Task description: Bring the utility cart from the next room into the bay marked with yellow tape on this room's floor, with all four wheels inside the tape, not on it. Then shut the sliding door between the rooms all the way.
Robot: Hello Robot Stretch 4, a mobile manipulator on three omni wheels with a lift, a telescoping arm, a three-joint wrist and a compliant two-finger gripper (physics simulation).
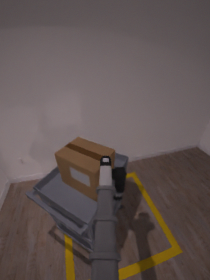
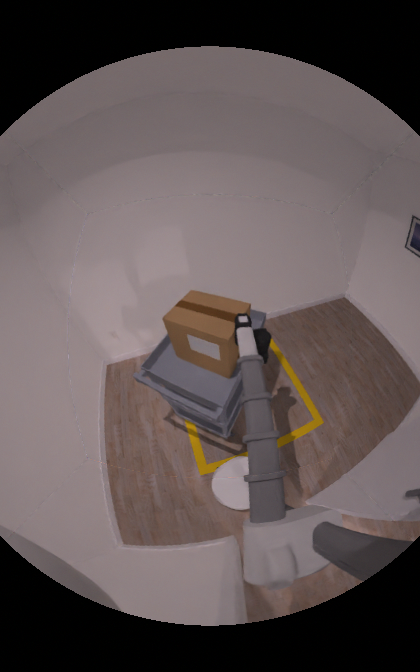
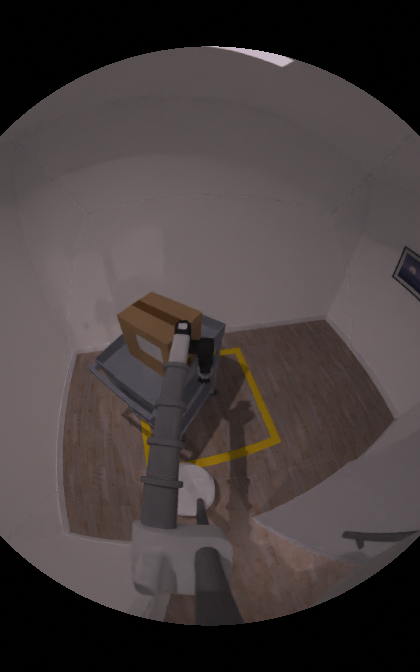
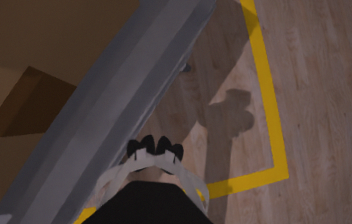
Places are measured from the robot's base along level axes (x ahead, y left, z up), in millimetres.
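Where they show: gripper, between the fingertips: (image 1: 117, 199) (image 4: 155, 147).
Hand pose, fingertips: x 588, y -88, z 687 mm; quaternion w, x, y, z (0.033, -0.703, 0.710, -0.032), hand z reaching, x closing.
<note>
After its pixels a point has its place.
The grey utility cart (image 1: 65, 200) @(x 525, y 265, z 766 mm) (image 2: 185, 372) (image 3: 130, 372) (image 4: 100, 100) @(x 629, y -55, z 831 mm) stands askew over the yellow tape bay (image 1: 155, 215) @(x 775, y -621, z -28 mm) (image 2: 300, 390) (image 3: 257, 400) (image 4: 270, 105) @(x 750, y -654, z -27 mm), its left part reaching past the left tape line. One wheel (image 3: 213, 392) (image 4: 186, 66) @(x 868, y -194, z 64 mm) shows inside the tape on the right side; where the others stand is not clear. My gripper (image 3: 204, 381) (image 4: 155, 147) @(x 588, y -88, z 687 mm) is shut and empty, pointing down beside the cart's right rim; contact cannot be told. A pale panel (image 2: 370, 475) (image 3: 335, 500), apparently the sliding door, stands at the lower right beside an open doorway.
A cardboard box (image 1: 85, 165) @(x 579, y 111, z 1044 mm) (image 2: 205, 335) (image 3: 155, 330) sits on the cart's top tray. A white round disc (image 2: 230, 485) (image 3: 197, 490) lies at the near tape line, below my arm. Walls stand behind and left of the cart. A dark handle (image 3: 380, 536) is on the pale panel.
</note>
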